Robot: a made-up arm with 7 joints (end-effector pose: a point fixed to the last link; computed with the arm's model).
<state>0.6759 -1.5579 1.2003 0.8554 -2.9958 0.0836 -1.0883</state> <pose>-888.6 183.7 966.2 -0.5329 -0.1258 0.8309 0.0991</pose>
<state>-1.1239 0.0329 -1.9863 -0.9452 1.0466 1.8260 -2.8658</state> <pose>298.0 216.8 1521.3 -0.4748 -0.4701 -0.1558 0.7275</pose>
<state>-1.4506 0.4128 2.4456 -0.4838 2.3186 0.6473 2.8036</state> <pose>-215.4 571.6 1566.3 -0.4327 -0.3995 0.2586 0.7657</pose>
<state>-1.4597 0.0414 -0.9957 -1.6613 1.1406 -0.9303 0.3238</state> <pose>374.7 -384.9 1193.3 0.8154 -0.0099 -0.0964 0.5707</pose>
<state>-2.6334 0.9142 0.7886 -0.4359 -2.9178 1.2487 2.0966</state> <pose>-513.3 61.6 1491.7 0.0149 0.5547 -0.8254 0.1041</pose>
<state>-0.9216 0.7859 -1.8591 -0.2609 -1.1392 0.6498 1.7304</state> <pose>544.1 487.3 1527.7 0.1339 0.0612 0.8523 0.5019</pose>
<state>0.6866 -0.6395 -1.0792 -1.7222 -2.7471 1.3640 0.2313</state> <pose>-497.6 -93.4 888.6 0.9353 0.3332 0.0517 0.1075</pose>
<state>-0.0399 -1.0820 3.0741 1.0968 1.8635 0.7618 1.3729</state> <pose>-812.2 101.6 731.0 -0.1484 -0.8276 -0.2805 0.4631</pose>
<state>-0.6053 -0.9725 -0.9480 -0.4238 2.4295 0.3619 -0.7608</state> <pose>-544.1 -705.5 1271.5 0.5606 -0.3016 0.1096 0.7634</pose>
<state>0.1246 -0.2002 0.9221 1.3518 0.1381 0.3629 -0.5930</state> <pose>142.0 -502.1 1383.4 0.5341 0.4129 -0.1869 0.7136</pose>
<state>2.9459 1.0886 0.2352 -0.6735 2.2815 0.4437 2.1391</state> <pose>-570.2 -73.1 1578.4 -0.0579 -0.1352 -0.5767 0.8036</pose>
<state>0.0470 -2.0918 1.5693 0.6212 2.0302 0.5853 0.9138</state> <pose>-724.8 -264.8 249.1 -0.6411 -0.6974 0.3186 0.0346</pose>
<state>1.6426 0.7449 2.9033 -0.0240 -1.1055 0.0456 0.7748</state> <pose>10.8 -720.2 1564.8 0.2013 -0.3743 0.7894 0.4429</pose>
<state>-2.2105 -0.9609 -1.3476 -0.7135 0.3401 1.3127 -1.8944</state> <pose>610.3 -403.6 1399.2 0.2455 0.0706 -0.5609 0.7875</pose>
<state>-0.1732 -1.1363 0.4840 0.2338 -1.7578 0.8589 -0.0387</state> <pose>-800.3 -131.0 1340.2 -0.3989 -0.1360 0.5325 0.7341</pose>
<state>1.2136 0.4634 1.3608 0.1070 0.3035 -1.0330 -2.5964</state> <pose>244.7 -346.2 1715.1 0.0293 0.4395 0.0006 0.8978</pose>
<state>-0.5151 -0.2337 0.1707 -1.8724 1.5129 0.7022 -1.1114</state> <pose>-489.3 -339.4 966.3 0.4720 -0.7290 0.2435 0.4318</pose>
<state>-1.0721 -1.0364 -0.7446 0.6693 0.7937 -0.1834 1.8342</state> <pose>-480.1 -446.1 1515.1 0.2855 -0.3000 -0.4545 0.7886</pose>
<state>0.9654 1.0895 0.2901 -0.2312 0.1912 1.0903 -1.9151</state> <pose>413.3 -760.1 1256.8 0.7973 0.0543 -0.0076 0.6012</pose>
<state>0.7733 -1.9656 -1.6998 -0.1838 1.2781 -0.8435 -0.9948</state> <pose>-726.6 484.7 372.7 -0.7546 -0.5791 0.2974 0.0822</pose>
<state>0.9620 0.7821 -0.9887 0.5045 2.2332 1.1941 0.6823</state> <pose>503.9 -635.3 1286.7 0.0787 -0.6716 0.7321 0.0820</pose>
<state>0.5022 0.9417 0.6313 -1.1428 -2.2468 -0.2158 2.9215</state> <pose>434.4 89.5 1628.5 -0.2207 -0.1081 -0.6502 0.7189</pose>
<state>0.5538 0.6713 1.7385 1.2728 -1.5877 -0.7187 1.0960</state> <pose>-78.9 -491.5 1443.0 0.3570 0.0164 -0.9008 0.2467</pose>
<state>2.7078 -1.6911 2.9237 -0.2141 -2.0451 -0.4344 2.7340</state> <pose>1011.9 353.9 760.3 -0.2027 0.6989 -0.1137 0.6764</pose>
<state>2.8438 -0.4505 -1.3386 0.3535 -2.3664 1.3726 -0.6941</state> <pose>463.8 78.9 1608.2 0.2043 0.6438 0.5774 0.4586</pose>
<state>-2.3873 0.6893 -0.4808 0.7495 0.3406 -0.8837 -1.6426</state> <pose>-603.0 484.0 1382.8 0.0811 -0.2478 -0.7987 0.5423</pose>
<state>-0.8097 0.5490 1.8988 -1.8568 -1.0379 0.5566 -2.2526</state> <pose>-100.6 667.1 1030.2 -0.4066 0.6738 0.5312 0.3139</pose>
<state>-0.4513 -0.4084 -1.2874 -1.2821 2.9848 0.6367 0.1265</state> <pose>-5.2 -649.4 1285.7 0.5937 0.5241 -0.2209 0.5692</pose>
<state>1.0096 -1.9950 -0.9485 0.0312 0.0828 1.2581 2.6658</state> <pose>-361.4 804.4 590.3 0.1181 0.5006 0.8112 0.2783</pose>
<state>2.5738 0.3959 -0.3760 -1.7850 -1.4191 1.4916 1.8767</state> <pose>194.1 190.3 1351.9 0.6288 -0.1559 0.7091 0.2785</pose>
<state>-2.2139 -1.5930 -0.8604 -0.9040 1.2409 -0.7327 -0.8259</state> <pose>718.4 -396.1 424.5 -0.8947 0.4371 -0.0869 0.0291</pose>
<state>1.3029 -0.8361 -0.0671 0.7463 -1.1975 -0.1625 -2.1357</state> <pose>-139.4 340.7 1700.8 -0.0263 -0.0233 0.8724 0.4875</pose>
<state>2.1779 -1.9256 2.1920 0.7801 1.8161 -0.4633 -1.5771</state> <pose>140.8 822.4 343.8 -0.2335 0.7400 0.6305 0.0186</pose>
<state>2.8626 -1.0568 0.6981 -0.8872 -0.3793 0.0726 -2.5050</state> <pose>987.3 48.8 907.7 -0.2440 0.6789 -0.3179 0.6152</pose>
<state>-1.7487 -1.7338 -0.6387 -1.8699 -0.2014 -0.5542 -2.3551</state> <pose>455.6 -67.1 390.4 0.2876 0.7762 0.5546 0.0845</pose>
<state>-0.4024 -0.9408 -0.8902 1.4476 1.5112 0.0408 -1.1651</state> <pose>-322.4 312.1 1435.4 -0.4248 0.0186 0.2230 0.8772</pose>
